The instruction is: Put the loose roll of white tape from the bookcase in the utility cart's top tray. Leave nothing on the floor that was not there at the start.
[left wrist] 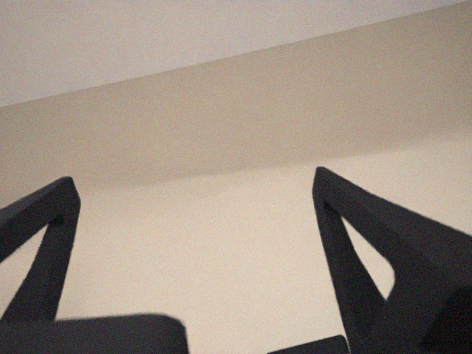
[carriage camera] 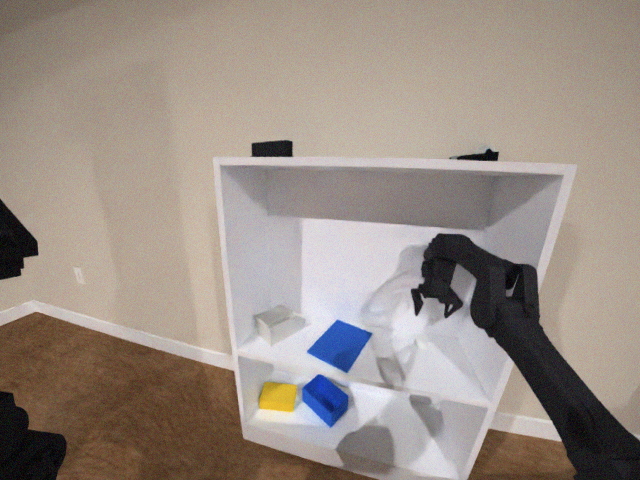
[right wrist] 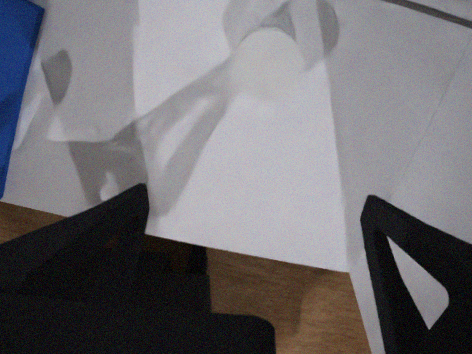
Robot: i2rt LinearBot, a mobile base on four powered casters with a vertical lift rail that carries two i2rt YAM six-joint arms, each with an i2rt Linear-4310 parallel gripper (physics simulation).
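Places are measured from the left arm's base along level axes (x left, y back, z up), in centimetres.
Pixels of known places: left gripper, fingertip midpoint: (left wrist: 197, 183); right gripper, fingertip midpoint: (carriage camera: 430, 316) (right wrist: 256, 201).
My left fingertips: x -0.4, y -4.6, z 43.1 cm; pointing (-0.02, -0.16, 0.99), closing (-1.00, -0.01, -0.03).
For each thing: its middle in the pictures, then the offset to it from my left fingertips. "spot": a spot on its surface instead.
- small pale shape, surface spot: (carriage camera: 421, 339) spot: dx -67.7, dy -51.8, dz -55.0 cm
- blue flat item, body centre: (carriage camera: 341, 342) dx -39.5, dy -51.0, dz -57.0 cm
- white box, body centre: (carriage camera: 281, 322) dx -16.9, dy -56.0, dz -53.8 cm
- yellow block, body centre: (carriage camera: 278, 396) dx -14.9, dy -54.9, dz -90.4 cm
- blue bin, body centre: (carriage camera: 324, 398) dx -34.6, dy -54.3, dz -88.9 cm
A pale, round white object (right wrist: 267, 60), which looks like the roll of white tape, sits on the middle shelf of the white bookcase (carriage camera: 398, 164) (right wrist: 280, 200). In the carriage view a small pale shape (carriage camera: 421, 339) shows there, washed out in the glare. My right gripper (carriage camera: 433, 315) (right wrist: 256, 201) is open and empty, pointing down inside the upper compartment, above the shelf and apart from the roll. My left gripper (left wrist: 197, 183) is open and empty in front of bare wall. The utility cart does not show.
The shelf also bears a blue flat item (carriage camera: 340, 343) and a white box (carriage camera: 280, 325). Below are a yellow block (carriage camera: 278, 396) and a blue bin (carriage camera: 324, 400). Dark items (carriage camera: 271, 148) (carriage camera: 478, 155) stand on the bookcase top. Its right side panel is close to my right arm.
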